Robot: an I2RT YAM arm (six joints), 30 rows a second.
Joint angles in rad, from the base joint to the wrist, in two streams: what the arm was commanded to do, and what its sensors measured. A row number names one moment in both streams.
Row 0, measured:
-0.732, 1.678, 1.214, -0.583, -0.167, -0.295
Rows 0 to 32, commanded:
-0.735, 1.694, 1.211, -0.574, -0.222, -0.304
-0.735, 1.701, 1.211, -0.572, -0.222, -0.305
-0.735, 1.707, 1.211, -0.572, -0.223, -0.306
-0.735, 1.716, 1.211, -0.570, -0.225, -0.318
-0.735, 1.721, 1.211, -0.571, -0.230, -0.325
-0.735, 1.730, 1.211, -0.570, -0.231, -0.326
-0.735, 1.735, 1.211, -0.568, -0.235, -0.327
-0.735, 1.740, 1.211, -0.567, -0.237, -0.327
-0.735, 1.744, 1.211, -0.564, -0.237, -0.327
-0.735, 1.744, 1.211, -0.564, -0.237, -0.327
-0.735, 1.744, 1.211, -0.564, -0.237, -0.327
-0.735, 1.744, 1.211, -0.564, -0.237, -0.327
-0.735, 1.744, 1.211, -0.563, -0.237, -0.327
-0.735, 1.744, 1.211, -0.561, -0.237, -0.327
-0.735, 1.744, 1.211, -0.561, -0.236, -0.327
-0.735, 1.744, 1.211, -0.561, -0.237, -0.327
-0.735, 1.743, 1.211, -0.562, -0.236, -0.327
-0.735, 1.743, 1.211, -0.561, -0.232, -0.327
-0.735, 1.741, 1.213, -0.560, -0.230, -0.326
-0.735, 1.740, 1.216, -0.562, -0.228, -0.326
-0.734, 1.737, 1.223, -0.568, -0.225, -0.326
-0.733, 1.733, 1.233, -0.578, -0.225, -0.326
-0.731, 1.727, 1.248, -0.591, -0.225, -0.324
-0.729, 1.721, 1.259, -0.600, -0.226, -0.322
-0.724, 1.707, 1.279, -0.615, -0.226, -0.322
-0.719, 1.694, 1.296, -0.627, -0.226, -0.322
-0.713, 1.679, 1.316, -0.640, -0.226, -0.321
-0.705, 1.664, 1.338, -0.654, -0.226, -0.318
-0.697, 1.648, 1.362, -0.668, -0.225, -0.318
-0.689, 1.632, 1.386, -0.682, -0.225, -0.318
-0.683, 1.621, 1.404, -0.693, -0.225, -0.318
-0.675, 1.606, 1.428, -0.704, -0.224, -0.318
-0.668, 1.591, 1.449, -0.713, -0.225, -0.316
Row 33, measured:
-0.698, 1.684, 1.353, -0.698, -0.220, -0.324
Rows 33 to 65, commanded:
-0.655, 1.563, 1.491, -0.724, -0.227, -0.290
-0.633, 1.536, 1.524, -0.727, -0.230, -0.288
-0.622, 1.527, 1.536, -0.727, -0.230, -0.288
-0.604, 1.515, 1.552, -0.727, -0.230, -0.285
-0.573, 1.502, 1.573, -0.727, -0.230, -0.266
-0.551, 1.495, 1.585, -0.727, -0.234, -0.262
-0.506, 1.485, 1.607, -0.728, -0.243, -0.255
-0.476, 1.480, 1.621, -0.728, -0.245, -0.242
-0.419, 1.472, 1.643, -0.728, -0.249, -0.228
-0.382, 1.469, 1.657, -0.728, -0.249, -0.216
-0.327, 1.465, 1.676, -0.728, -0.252, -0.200
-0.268, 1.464, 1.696, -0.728, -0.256, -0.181
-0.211, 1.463, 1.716, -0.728, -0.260, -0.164
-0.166, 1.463, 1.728, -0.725, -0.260, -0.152
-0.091, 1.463, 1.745, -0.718, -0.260, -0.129
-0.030, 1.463, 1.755, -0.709, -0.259, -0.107
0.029, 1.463, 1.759, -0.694, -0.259, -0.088
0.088, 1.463, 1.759, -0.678, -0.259, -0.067
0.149, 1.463, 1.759, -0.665, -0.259, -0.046
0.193, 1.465, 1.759, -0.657, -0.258, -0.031
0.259, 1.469, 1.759, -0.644, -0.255, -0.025
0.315, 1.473, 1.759, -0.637, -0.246, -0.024
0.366, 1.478, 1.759, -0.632, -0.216, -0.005
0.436, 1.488, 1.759, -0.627, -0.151, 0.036
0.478, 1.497, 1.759, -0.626, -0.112, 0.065
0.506, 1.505, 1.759, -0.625, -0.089, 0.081
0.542, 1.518, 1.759, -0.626, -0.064, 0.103
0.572, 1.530, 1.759, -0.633, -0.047, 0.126
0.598, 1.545, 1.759, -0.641, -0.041, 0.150
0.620, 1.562, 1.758, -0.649, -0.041, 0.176
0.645, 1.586, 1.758, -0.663, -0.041, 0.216
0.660, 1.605, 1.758, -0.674, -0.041, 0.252
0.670, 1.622, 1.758, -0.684, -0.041, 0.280
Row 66, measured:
0.623, 1.546, 1.744, -0.656, -0.102, 0.113
